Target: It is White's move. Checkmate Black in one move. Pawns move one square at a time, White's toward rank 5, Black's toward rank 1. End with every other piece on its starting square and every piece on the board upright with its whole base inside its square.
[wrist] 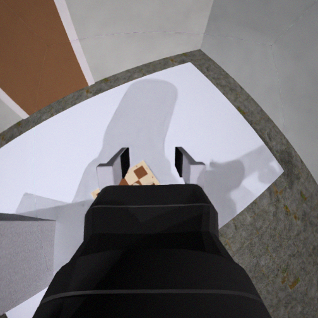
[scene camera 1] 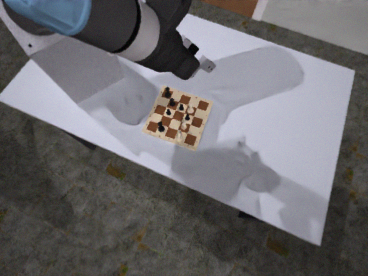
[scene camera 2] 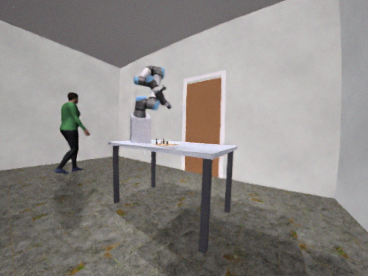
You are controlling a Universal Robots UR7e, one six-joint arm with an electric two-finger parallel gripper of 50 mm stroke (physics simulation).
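Places are measured from the arm's base along level axes (x ahead, y left, z up), in centimetres.
Pixels of known places: gripper, fingertip midpoint: (scene camera 1: 203,60) (scene camera 2: 170,108); arm's base, origin of the base link: (scene camera 2: 139,116).
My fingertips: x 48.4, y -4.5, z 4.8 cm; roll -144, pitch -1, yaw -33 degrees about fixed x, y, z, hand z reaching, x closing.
Ahead of a thing's pixels: the offset from my fingertips to its top centre. Level surfaces: height alone.
The chessboard @[dx -6.7, dy +1.0, dz -35.7 cm] (scene camera 1: 197,121) (scene camera 2: 172,145) (wrist: 141,171) lies on the white table. In scene camera 1, black pieces include a tall one @[dx -14.0, dy +8.3, dz -30.4 cm] (scene camera 1: 167,92) at the top left corner, a tall one @[dx -10.9, dy -6.4, dz -29.4 cm] (scene camera 1: 161,127) near the lower left, and small ones @[dx -10.8, dy +5.1, dz -32.4 cm] (scene camera 1: 172,102) @[dx -6.8, dy +4.5, dz -32.5 cm] (scene camera 1: 181,107) @[dx -10.8, dy +0.8, dz -32.5 cm] (scene camera 1: 168,112) @[dx -3.1, dy +1.3, dz -32.5 cm] (scene camera 1: 187,117) between. Three white pieces @[dx -3.1, dy +4.9, dz -30.4 cm] (scene camera 1: 190,110) @[dx -3.1, dy -2.7, dz -32.4 cm] (scene camera 1: 184,126) @[dx -3.3, dy -7.0, dz -29.4 cm] (scene camera 1: 180,135) stand toward the right and lower edge. Their exact types are too small to tell. My gripper (scene camera 1: 201,56) (scene camera 2: 169,106) (wrist: 151,156) is open and empty, high above the table. In the wrist view its body hides most of the board.
The white table @[dz -36.3 cm] (scene camera 1: 280,125) (scene camera 2: 200,148) (wrist: 210,110) carries the board and the arm's grey pedestal (scene camera 2: 141,129) (wrist: 25,260). A person in green (scene camera 2: 71,117) stands on the floor left of the table. A brown door (scene camera 2: 203,115) is in the wall behind.
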